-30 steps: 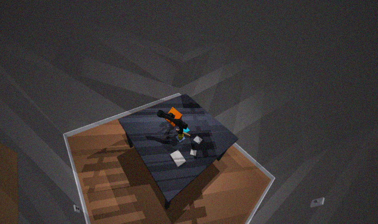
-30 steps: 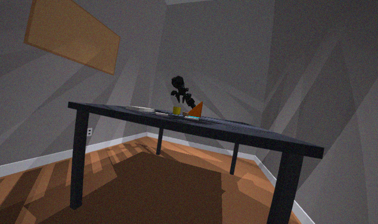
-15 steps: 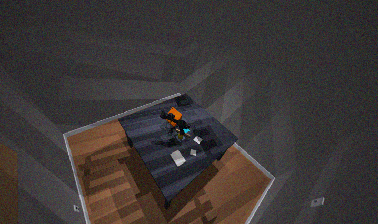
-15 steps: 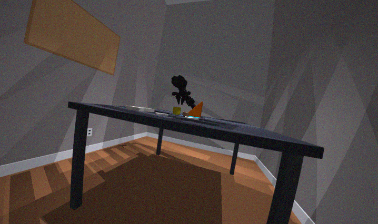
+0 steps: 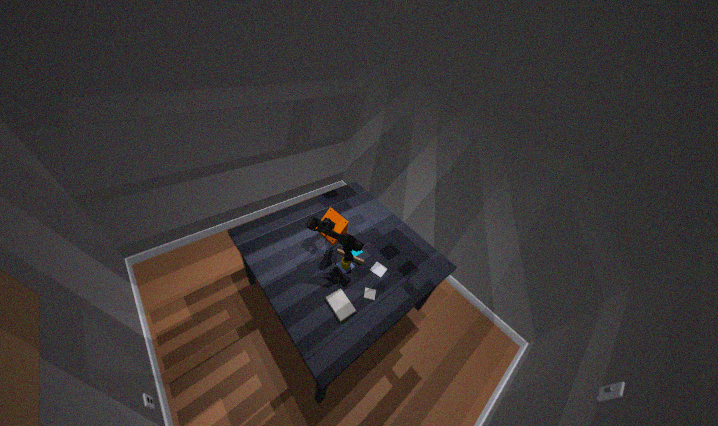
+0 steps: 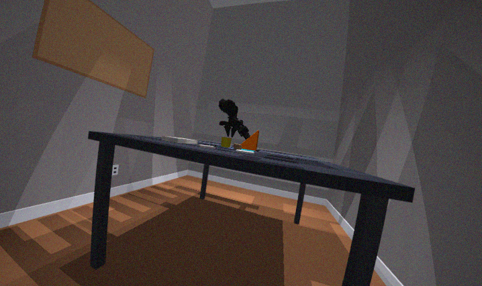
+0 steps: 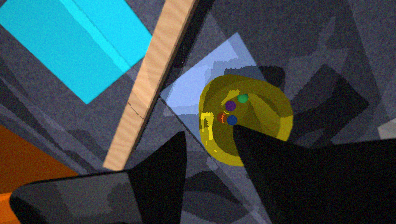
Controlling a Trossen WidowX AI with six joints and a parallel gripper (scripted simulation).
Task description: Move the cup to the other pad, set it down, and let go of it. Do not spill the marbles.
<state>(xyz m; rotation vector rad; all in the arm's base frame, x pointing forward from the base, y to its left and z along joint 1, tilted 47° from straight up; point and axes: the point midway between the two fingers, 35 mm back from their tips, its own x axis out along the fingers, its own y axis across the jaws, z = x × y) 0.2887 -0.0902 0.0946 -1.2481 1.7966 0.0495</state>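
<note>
My gripper tip is 40 mm above the yellow cup, 20 mm to the left of it and 20 mm short of it. From my gripper tip the other things lie so: wooden stick: 70 mm below, 60 mm to the left; then pale blue pad: 90 mm below, 20 mm to the right, 20 mm ahead; then cyan pad: 140 mm to the left, 90 mm below, 30 mm behind.
</note>
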